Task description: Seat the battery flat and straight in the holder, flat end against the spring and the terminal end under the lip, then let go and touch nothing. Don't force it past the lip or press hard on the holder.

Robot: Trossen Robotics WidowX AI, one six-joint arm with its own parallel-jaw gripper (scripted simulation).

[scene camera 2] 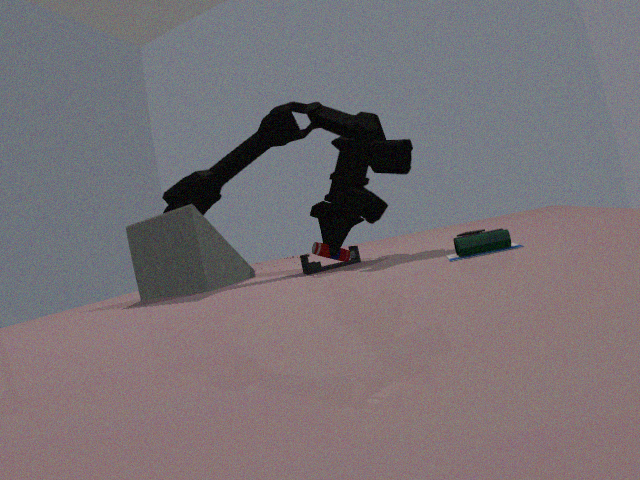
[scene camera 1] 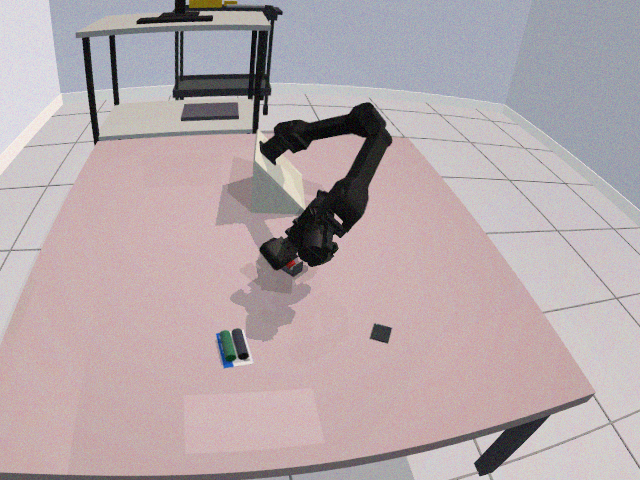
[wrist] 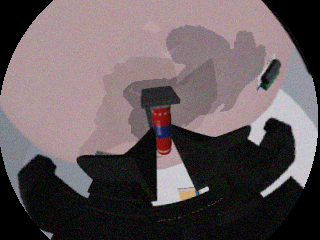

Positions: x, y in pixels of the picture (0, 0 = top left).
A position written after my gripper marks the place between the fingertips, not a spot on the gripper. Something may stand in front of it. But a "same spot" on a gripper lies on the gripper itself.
My gripper shows in scene camera 2 (330, 255), in scene camera 1 and in the wrist view. One and the same spot on my gripper: (scene camera 1: 292, 250) is (wrist: 263, 159).
